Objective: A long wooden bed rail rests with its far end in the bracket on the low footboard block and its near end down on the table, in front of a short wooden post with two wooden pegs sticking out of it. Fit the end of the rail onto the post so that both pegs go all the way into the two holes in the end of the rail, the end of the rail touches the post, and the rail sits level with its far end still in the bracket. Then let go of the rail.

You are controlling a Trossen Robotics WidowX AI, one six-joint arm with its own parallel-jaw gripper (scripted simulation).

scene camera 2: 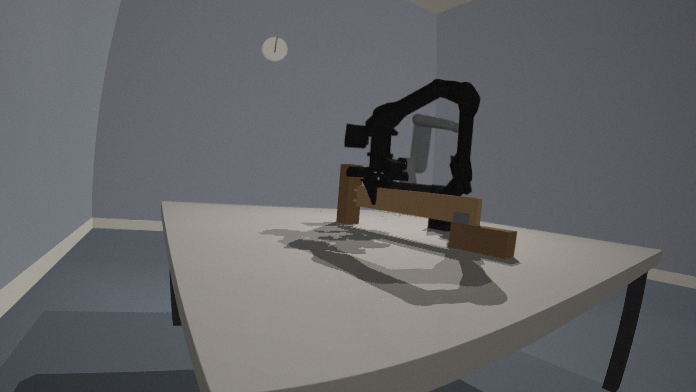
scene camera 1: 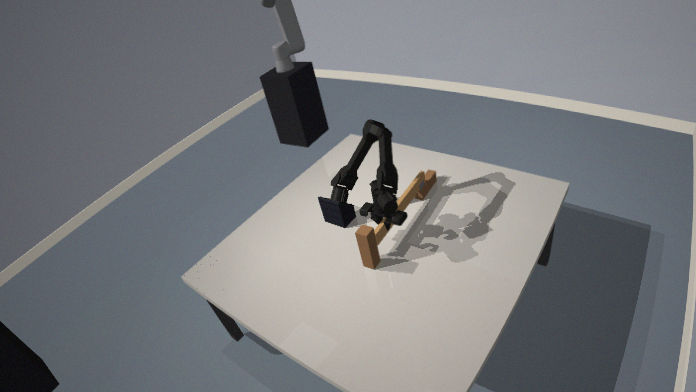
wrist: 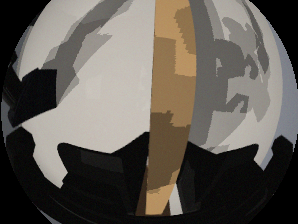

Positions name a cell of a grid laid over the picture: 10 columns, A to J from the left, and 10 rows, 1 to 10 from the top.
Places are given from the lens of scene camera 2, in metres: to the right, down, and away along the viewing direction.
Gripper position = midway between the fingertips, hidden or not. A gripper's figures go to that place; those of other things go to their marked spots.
my gripper (scene camera 2: F6): 0.08, 0.03, 1.05
long wooden rail (scene camera 2: G6): 0.20, 0.02, 0.87
